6 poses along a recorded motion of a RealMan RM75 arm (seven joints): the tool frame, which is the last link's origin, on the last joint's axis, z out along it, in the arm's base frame.
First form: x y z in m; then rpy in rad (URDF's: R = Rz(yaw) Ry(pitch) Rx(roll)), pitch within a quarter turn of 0, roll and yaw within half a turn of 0.
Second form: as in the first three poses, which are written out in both.
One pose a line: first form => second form
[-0.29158, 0.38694, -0.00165, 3.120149, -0.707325, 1.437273] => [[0.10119, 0.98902, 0.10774, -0.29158], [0.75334, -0.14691, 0.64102, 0.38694], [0.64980, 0.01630, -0.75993, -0.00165], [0, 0, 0, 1]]
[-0.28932, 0.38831, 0.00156, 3.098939, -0.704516, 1.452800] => [[0.08970, 0.98889, 0.11852, -0.28932], [0.75663, -0.14504, 0.63756, 0.38831], [0.64767, 0.03249, -0.76123, 0.00156], [0, 0, 0, 1]]
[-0.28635, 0.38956, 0.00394, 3.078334, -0.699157, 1.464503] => [[0.08120, 0.98805, 0.13100, -0.28635], [0.76107, -0.14634, 0.63195, 0.38956], [0.64357, 0.04838, -0.76385, 0.00394], [0, 0, 0, 1]]
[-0.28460, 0.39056, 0.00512, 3.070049, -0.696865, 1.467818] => [[0.07883, 0.98744, 0.13691, -0.28460], [0.76280, -0.14817, 0.62944, 0.39056], [0.64182, 0.05482, -0.76490, 0.00512], [0, 0, 0, 1]]
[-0.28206, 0.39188, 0.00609, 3.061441, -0.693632, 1.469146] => [[0.07803, 0.98645, 0.14432, -0.28206], [0.76496, -0.15207, 0.62587, 0.39188], [0.63933, 0.06156, -0.76646, 0.00609], [0, 0, 0, 1]]
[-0.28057, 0.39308, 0.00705, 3.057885, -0.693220, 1.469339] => [[0.07791, 0.98596, 0.14768, -0.28057], [0.76524, -0.15408, 0.62504, 0.39308], [0.63902, 0.06431, -0.76650, 0.00705], [0, 0, 0, 1]]
